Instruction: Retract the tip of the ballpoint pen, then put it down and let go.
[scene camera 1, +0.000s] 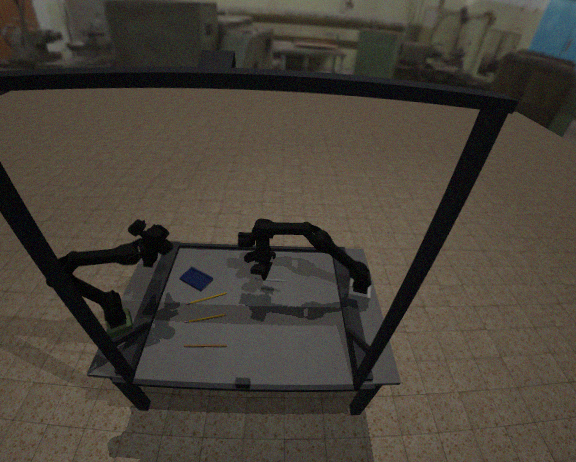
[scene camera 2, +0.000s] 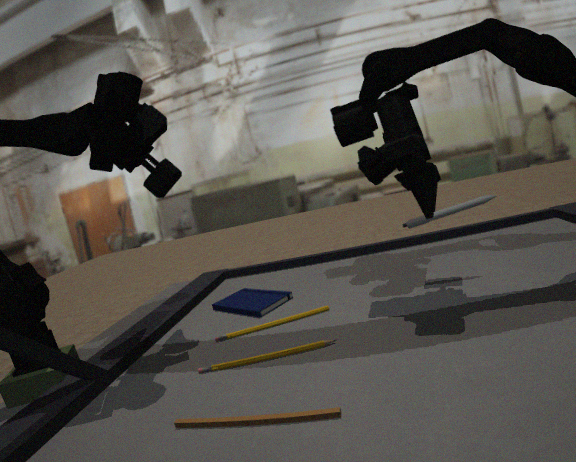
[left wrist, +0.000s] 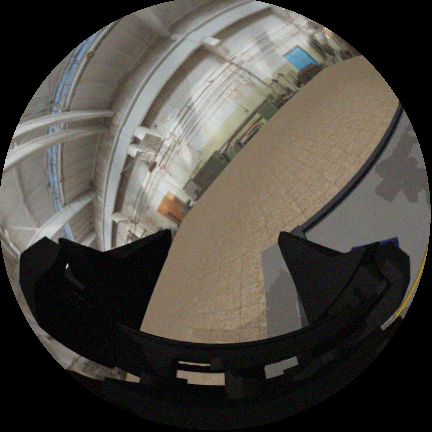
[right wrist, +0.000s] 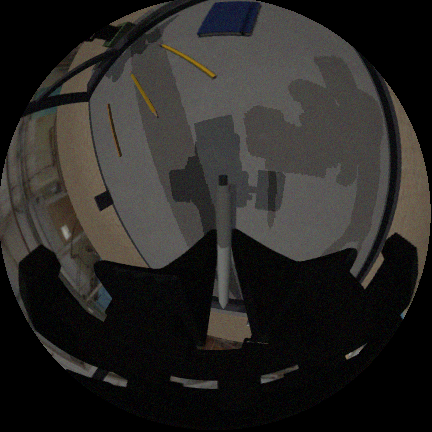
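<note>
The grey ballpoint pen is held above the table between the fingertips of my right gripper, which is shut on it. In scene camera 2 the pen slants, its tapered end up at the right and its dark button end lower at the left. In the right wrist view the dark button end points away from my gripper and the tapered end lies between the fingers. Whether the writing tip is out is too small to tell. My left gripper is open and empty above the left side, away from the pen.
On the grey table lie a blue notebook, two yellow pencils and an orange-brown stick. Dark frame posts rise at the table's sides.
</note>
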